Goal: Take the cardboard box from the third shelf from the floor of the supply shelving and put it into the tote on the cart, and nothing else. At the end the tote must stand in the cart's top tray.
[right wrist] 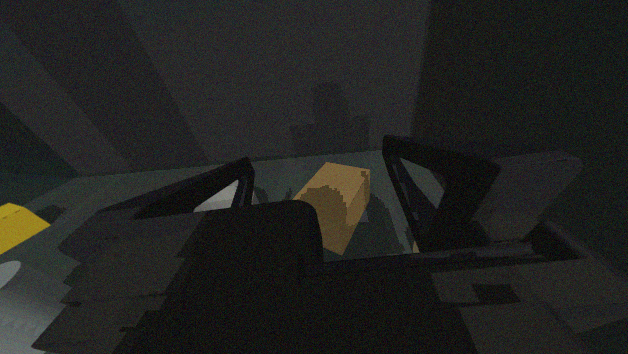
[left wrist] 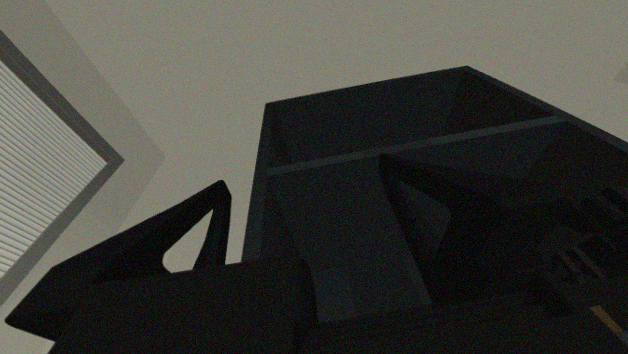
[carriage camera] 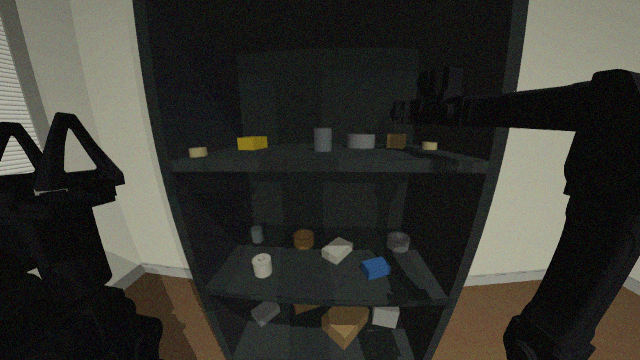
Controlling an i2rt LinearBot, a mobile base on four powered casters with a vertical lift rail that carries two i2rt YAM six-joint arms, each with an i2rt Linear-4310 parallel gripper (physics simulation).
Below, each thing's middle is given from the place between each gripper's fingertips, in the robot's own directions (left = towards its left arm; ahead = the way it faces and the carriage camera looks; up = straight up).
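Scene:
Measured from my left hand, the brown cardboard box (right wrist: 335,189) is 7 cm below my left hand, 54 cm ahead of it and 58 cm to the right of it.
The brown cardboard box is 10 cm below my right hand and 5 cm ahead of it. Going by its middle, the brown cardboard box is nearer to my right hand than to my left hand.

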